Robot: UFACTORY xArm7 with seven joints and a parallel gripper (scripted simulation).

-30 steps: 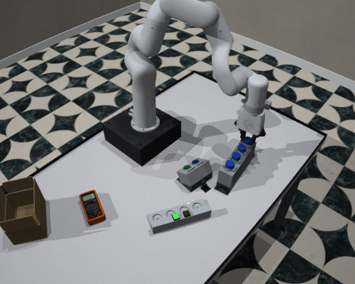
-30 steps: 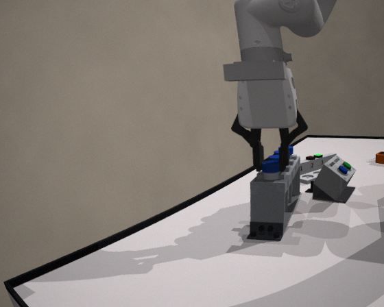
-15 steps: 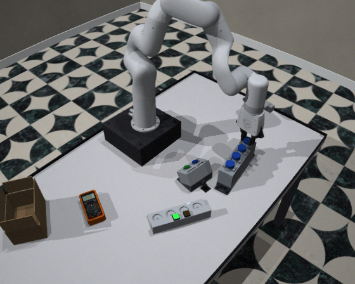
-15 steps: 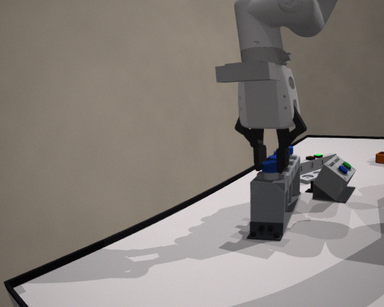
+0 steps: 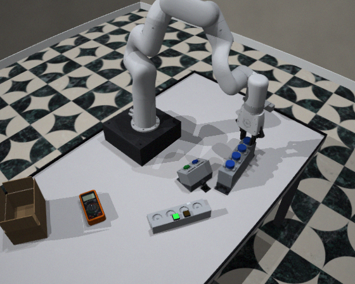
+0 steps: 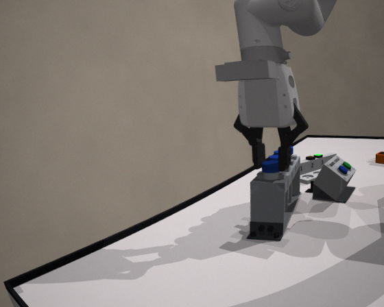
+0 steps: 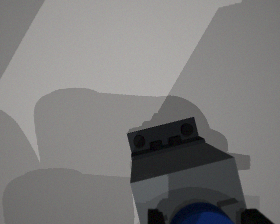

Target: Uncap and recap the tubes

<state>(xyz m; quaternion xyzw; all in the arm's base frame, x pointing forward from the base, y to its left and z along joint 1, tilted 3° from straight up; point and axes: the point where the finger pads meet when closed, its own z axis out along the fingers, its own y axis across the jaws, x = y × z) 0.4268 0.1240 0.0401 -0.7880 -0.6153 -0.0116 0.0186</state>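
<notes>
Right now my hand is 150 mm past the green key, 220 mm to the left of it and 60 mm above it. Also, from my hand: orange multimeter 360 mm behind, 550 mm to the right, 110 mm below; key housing 130 mm behind, 200 mm to the right, 80 mm below; blue key 140 mm behind, 180 mm to the right, 60 mm below.
</notes>
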